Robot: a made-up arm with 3 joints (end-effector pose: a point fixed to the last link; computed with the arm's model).
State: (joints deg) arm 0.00 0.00 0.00
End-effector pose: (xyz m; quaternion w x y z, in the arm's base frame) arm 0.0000 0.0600 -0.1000 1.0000 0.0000 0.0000 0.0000
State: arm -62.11 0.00 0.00
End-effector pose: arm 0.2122 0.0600 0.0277 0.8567 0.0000 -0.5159 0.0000
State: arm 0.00 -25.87 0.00
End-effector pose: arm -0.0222 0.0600 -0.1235 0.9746 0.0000 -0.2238 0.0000
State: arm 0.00 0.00 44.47
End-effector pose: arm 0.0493 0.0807 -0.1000 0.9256 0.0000 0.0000 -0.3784
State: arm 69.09 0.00 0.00
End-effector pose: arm -0.2242 0.0600 0.0543 0.8237 0.0000 0.5671 0.0000
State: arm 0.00 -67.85 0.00
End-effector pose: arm -0.0307 0.0600 -0.1745 0.8298 0.0000 -0.5581 0.0000
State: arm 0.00 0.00 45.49
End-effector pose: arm 0.0506 0.0807 -0.1000 0.9222 0.0000 0.0000 -0.3866
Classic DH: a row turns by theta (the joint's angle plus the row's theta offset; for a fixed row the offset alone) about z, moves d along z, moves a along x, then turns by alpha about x. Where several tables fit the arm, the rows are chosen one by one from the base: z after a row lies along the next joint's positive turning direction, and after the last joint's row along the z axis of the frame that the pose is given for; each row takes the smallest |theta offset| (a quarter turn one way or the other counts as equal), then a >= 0, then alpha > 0; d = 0 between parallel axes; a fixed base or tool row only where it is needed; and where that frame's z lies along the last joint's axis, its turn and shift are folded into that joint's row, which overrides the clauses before.
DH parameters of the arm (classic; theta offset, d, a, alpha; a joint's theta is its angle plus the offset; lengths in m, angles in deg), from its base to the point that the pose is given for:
base (fixed): 0 0.14 0 -90
joint 1: 82.41 0 0.3027 0
joint 2: -82.41 0.01 0.01 -90
joint 3: 45 0 -0.0707 180
tool (fixed): 45 0.06 0 0

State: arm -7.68 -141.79 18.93
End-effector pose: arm 0.0674 0.0735 -0.2144 0.2597 0.1586 -0.9516 -0.0433
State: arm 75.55 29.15 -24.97
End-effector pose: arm -0.2082 0.0342 0.0658 0.5964 0.1712 0.7730 0.1321
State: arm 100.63 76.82 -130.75
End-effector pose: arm -0.3044 -0.0605 0.0959 0.0093 0.9088 0.4166 0.0202
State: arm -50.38 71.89 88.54
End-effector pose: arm 0.3332 0.0612 0.0138 0.7035 -0.1303 0.1336 -0.6858
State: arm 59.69 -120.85 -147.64
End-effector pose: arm -0.2791 -0.0590 0.0053 0.2399 -0.4886 -0.1418 0.8268
